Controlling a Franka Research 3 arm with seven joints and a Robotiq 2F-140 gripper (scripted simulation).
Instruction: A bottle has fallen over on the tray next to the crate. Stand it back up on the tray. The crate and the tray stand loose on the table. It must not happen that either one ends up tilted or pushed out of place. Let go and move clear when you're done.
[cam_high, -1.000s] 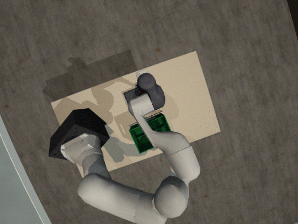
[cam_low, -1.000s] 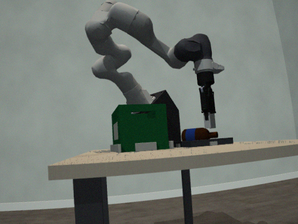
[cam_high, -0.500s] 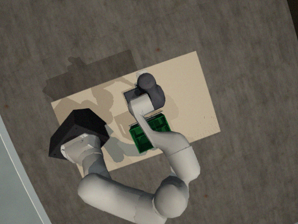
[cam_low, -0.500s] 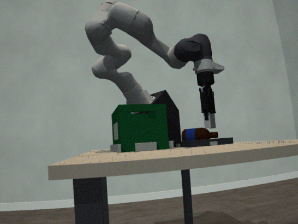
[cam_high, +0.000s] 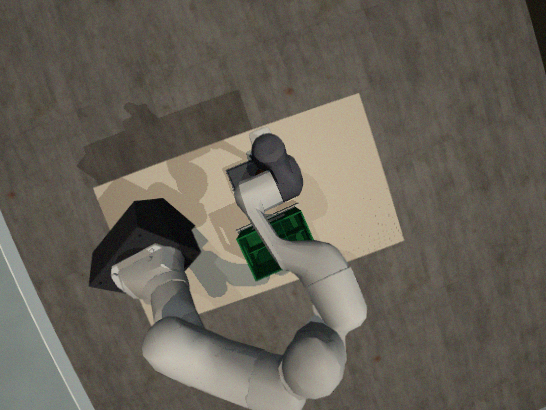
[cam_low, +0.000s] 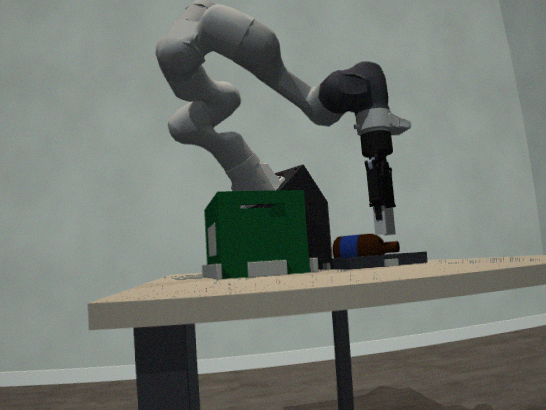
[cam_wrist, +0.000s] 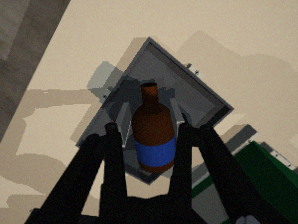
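The bottle lies 60 mm below my hand, 40 mm to the right of it and 30 mm behind it. From my hand the other things lie so: dark grey tray (90 mm below, 50 mm behind, 40 mm to the right); green crate (310 mm to the right, 60 mm behind, 20 mm below).
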